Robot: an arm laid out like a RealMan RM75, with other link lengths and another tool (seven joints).
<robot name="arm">
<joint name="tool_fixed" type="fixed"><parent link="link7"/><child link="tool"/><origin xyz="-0.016 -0.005 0.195" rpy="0 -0.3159 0.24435"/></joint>
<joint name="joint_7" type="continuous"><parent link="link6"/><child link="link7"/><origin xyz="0 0 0.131"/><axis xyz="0 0 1"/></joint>
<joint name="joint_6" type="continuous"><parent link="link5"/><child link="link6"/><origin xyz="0 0 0"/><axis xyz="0 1 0"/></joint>
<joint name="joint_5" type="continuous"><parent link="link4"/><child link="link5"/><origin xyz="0 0 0.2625"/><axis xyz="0 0 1"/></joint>
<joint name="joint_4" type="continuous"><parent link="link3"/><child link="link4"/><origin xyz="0 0 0"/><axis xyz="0 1 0"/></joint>
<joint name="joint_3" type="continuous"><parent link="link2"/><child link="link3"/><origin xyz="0 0 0.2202"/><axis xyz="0 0 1"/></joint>
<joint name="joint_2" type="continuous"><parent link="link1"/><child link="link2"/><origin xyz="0 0 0"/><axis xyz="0 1 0"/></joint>
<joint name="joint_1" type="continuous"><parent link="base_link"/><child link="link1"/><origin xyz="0 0 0.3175"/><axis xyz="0 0 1"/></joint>
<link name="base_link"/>
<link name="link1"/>
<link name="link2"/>
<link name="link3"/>
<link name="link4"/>
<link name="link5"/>
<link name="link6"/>
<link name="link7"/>
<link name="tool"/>
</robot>
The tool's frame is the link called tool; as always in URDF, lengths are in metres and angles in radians. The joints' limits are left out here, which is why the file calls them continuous.
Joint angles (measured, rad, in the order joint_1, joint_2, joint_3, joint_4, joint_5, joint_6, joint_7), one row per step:
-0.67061, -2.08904, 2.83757, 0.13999, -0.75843, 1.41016, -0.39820
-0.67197, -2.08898, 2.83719, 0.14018, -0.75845, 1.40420, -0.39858
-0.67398, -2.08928, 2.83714, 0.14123, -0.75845, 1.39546, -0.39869
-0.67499, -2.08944, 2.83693, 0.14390, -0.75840, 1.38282, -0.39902
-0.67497, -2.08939, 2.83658, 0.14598, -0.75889, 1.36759, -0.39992
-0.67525, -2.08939, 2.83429, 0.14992, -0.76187, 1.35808, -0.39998
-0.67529, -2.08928, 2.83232, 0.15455, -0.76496, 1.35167, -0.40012
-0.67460, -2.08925, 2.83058, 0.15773, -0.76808, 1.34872, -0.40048
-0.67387, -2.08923, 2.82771, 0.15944, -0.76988, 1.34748, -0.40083
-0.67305, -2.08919, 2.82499, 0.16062, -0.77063, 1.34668, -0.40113
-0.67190, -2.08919, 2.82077, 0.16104, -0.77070, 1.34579, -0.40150
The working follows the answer.
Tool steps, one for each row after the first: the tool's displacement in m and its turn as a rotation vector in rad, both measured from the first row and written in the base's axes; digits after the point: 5 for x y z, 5 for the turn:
-0.00081, 0.00101, -0.00090, -0.00063, 0.00364, 0.00317
-0.00159, 0.00212, -0.00257, -0.00221, 0.00857, 0.00713
-0.00327, 0.00342, -0.00498, -0.00493, 0.01482, 0.01456
-0.00638, 0.00524, -0.00752, -0.00749, 0.02286, 0.02566
-0.00729, 0.00703, -0.00830, -0.00717, 0.02336, 0.03403
-0.00734, 0.00825, -0.00867, -0.00706, 0.02126, 0.04022
-0.00734, 0.00913, -0.00839, -0.00625, 0.01785, 0.04511
-0.00740, 0.01002, -0.00767, -0.00454, 0.01454, 0.04897
-0.00756, 0.01068, -0.00707, -0.00316, 0.01205, 0.05199
-0.00812, 0.01165, -0.00618, -0.00089, 0.00971, 0.05597

Tool pose at each row, in the base's axes (x y z in m, rotation vector in rad; rounded; the steps above come from the unrounded poses):
-0.09287, 0.44530, -0.11046, -2.34755, -0.04772, -0.65255
-0.09368, 0.44631, -0.11136, -2.34877, -0.05001, -0.64679
-0.09446, 0.44742, -0.11303, -2.35116, -0.05297, -0.63924
-0.09614, 0.44873, -0.11544, -2.35444, -0.05978, -0.62856
-0.09925, 0.45054, -0.11798, -2.35740, -0.07003, -0.61394
-0.10017, 0.45233, -0.11875, -2.35572, -0.07948, -0.60922
-0.10021, 0.45355, -0.11913, -2.35383, -0.08761, -0.60866
-0.10021, 0.45443, -0.11885, -2.35110, -0.09455, -0.61019
-0.10027, 0.45533, -0.11813, -2.34771, -0.09994, -0.61201
-0.10043, 0.45598, -0.11753, -2.34506, -0.10410, -0.61330
-0.10100, 0.45695, -0.11663, -2.34140, -0.10899, -0.61385

